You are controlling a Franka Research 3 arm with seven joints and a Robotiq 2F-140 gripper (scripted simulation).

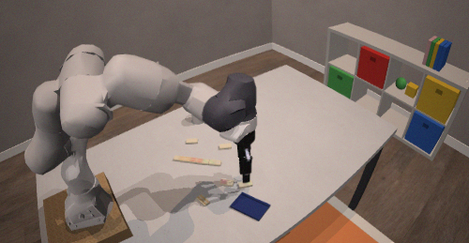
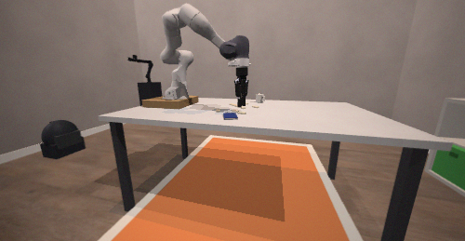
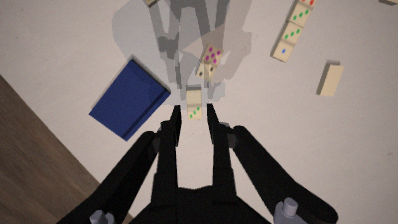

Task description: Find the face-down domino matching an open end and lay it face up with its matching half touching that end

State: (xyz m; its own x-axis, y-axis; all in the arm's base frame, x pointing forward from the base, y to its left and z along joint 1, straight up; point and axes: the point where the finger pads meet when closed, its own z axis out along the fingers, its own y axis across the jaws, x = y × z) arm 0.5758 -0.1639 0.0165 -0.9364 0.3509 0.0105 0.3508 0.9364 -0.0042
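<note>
The blue book is 50 mm behind my hand, 100 mm to the right of it and 80 mm below it. The rest, counted from my hand: cream domino (60 mm ahead, 230 mm to the left, 80 mm below); white mug (60 mm ahead, 480 mm to the left, 50 mm below).
</note>
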